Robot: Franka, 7 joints.
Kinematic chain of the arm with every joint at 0, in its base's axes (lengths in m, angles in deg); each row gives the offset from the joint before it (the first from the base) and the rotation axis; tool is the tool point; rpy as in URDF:
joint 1: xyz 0 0 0.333 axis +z
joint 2: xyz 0 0 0 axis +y
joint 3: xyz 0 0 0.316 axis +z
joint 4: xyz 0.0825 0 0 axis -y
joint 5: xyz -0.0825 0 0.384 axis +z
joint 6: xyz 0 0 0 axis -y
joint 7: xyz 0.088 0 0 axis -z
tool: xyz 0 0 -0.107 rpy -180 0 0
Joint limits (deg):
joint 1: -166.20..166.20
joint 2: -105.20..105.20
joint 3: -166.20..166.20
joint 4: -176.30..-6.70
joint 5: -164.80..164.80
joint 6: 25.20..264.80
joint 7: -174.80..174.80
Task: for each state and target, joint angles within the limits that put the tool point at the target. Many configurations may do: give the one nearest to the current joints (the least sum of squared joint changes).
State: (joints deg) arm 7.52 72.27 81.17 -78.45 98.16 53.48 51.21
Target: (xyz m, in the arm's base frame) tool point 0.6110 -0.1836 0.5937
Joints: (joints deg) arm -45.45 77.86 91.17 -55.95 101.75 35.50 51.21
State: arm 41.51 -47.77 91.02 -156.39 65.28 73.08 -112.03
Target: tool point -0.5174 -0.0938 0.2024
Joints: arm 63.04 -48.93 112.98 -118.26 78.25 78.66 -112.03
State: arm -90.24 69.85 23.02 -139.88 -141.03 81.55 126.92
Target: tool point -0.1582 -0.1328 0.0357
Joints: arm -97.75 52.29 -5.73 -166.21 -126.76 68.90 126.92
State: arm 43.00 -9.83 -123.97 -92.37 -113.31 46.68 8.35
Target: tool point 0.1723 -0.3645 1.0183
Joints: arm 55.71 1.79 -110.55 -60.64 -130.33 83.14 8.35
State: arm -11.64 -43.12 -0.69 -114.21 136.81 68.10 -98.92
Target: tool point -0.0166 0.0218 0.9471
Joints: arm -10.76 -62.94 -8.10 -116.25 136.43 61.05 -98.92
